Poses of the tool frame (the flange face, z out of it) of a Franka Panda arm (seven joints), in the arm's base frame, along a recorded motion.
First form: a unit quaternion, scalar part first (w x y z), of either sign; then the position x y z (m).
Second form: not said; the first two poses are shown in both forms.
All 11 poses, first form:
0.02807 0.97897 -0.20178 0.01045 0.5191 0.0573 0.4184
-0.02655 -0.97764 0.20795 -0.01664 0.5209 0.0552 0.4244
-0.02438 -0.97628 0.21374 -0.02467 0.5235 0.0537 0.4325
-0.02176 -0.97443 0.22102 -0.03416 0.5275 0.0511 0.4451
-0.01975 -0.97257 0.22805 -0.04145 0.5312 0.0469 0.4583
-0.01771 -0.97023 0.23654 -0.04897 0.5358 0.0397 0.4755
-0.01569 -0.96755 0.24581 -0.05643 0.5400 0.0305 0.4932
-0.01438 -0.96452 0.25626 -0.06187 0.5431 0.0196 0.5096
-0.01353 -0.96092 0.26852 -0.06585 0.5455 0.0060 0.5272
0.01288 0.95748 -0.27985 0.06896 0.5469 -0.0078 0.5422
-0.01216 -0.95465 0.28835 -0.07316 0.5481 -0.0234 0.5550
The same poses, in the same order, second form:
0.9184 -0.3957 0.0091 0.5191; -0.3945 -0.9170 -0.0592 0.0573; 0.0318 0.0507 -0.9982 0.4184; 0 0 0 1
0.9130 -0.4075 0.0215 0.5209; -0.4057 -0.9121 -0.0588 0.0552; 0.0436 0.0450 -0.9980 0.4244; 0 0 0 1
0.9074 -0.4185 0.0377 0.5235; -0.4161 -0.9074 -0.0581 0.0537; 0.0586 0.0371 -0.9976 0.4325; 0 0 0 1
0.9000 -0.4322 0.0570 0.5275; -0.4292 -0.9014 -0.0575 0.0511; 0.0762 0.0273 -0.9967 0.4451; 0 0 0 1
0.8926 -0.4452 0.0716 0.5312; -0.4419 -0.8952 -0.0573 0.0469; 0.0896 0.0195 -0.9958 0.4583; 0 0 0 1
0.8833 -0.4607 0.0866 0.5358; -0.4573 -0.8875 -0.0575 0.0397; 0.1034 0.0112 -0.9946 0.4755; 0 0 0 1
0.8728 -0.4774 0.1015 0.5400; -0.4739 -0.8787 -0.0581 0.0305; 0.1169 0.0026 -0.9931 0.4932; 0 0 0 1
0.8610 -0.4961 0.1120 0.5431; -0.4926 -0.8682 -0.0594 0.0196; 0.1267 -0.0040 -0.9919 0.5096; 0 0 0 1
0.8471 -0.5178 0.1193 0.5455; -0.5143 -0.8554 -0.0614 0.0060; 0.1338 -0.0094 -0.9910 0.5272; 0 0 0 1
0.8339 -0.5377 0.1248 0.5469; -0.5341 -0.8430 -0.0633 -0.0078; 0.1393 -0.0139 -0.9902 0.5422; 0 0 0 1
0.8230 -0.5523 0.1327 0.5481; -0.5488 -0.8334 -0.0654 -0.0234; 0.1467 -0.0190 -0.9890 0.5550; 0 0 0 1

